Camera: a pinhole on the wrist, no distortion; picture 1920 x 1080 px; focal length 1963.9 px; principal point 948.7 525.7 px. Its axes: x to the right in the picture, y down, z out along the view. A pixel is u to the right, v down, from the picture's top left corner.
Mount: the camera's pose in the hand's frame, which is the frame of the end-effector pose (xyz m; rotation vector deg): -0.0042 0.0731 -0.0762 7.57 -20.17 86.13
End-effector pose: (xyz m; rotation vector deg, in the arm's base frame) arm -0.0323 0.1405 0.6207 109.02 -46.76 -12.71
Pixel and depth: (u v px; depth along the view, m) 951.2 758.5 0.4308
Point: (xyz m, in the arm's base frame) -0.2553 -0.0097 0.3998
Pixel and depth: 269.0 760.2 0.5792
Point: -0.2230 0.0243 0.1537
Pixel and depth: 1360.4 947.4 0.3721
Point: -0.2927 0.0030 0.4932
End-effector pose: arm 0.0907 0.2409 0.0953 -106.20 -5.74 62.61
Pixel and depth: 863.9 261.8 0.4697
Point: -0.1463 0.5371 0.1160
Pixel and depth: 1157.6 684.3 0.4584
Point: -0.2291 0.4474 0.1197
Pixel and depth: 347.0 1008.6 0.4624
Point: -0.1677 0.4602 0.3152
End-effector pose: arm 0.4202 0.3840 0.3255 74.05 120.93 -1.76
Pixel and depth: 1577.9 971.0 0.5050
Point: 0.7669 0.1311 0.1099
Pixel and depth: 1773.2 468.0 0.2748
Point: 0.6231 0.3340 0.2012
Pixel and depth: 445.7 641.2 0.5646
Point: 0.4808 0.0286 0.0019
